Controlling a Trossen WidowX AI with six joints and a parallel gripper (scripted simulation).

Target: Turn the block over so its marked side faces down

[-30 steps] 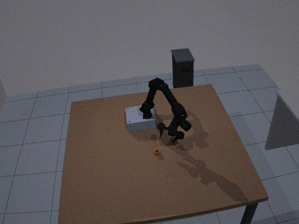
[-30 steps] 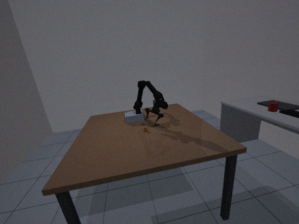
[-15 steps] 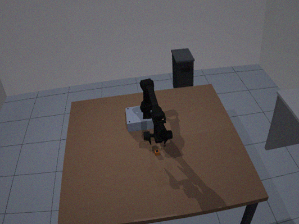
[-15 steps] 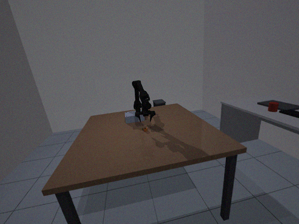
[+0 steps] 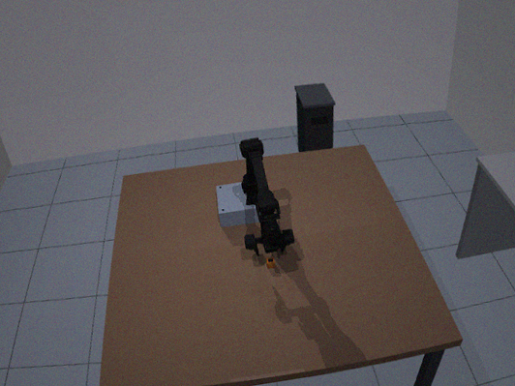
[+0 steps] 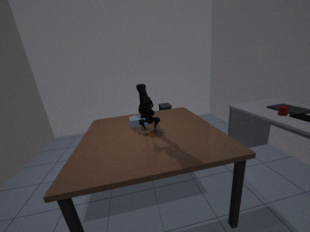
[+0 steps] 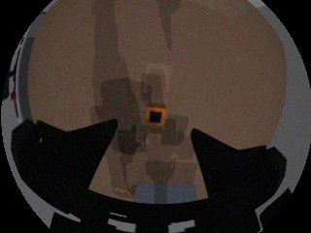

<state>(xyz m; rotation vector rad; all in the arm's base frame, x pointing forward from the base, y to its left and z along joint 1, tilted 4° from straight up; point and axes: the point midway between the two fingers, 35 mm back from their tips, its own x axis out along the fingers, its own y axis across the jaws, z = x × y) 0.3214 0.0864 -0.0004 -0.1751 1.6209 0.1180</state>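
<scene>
The small orange block is 40 mm below my gripper tip.
</scene>
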